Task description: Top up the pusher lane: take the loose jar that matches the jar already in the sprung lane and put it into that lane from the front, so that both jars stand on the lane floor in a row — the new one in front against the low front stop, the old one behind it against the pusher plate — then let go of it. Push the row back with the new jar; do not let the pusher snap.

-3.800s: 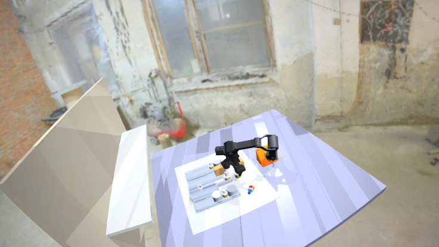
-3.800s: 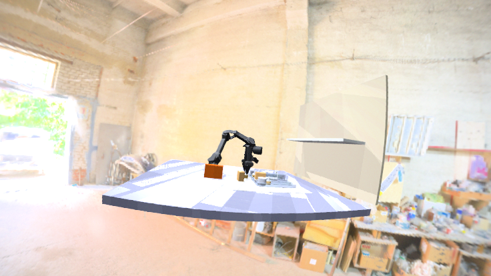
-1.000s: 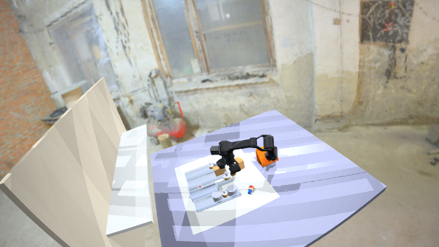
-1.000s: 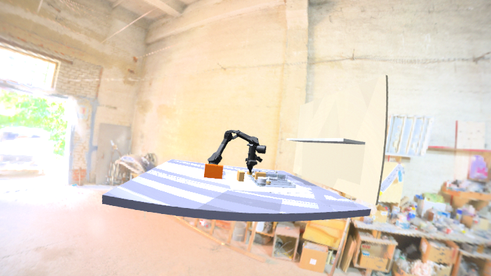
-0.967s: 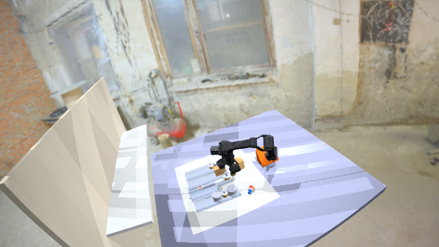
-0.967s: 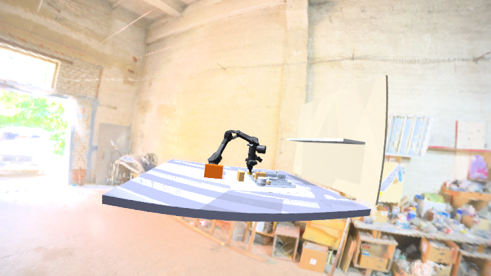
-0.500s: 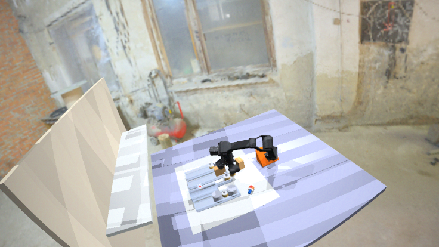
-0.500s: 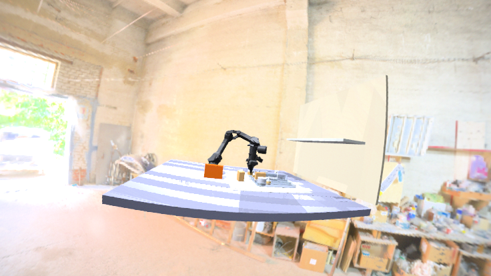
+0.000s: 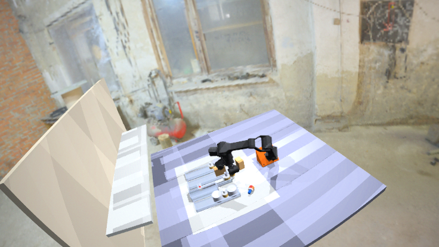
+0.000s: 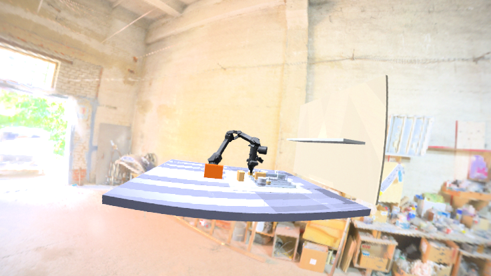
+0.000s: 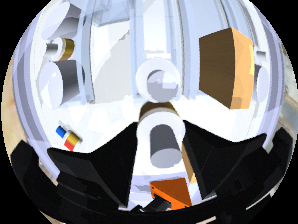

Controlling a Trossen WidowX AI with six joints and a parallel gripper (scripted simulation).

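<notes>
Right now my gripper tip is 90 mm past the tan box, 70 mm to the left of it and 20 mm above it. Round my gripper tip: grey lane rack (190 mm ahead, 30 mm below).
</notes>
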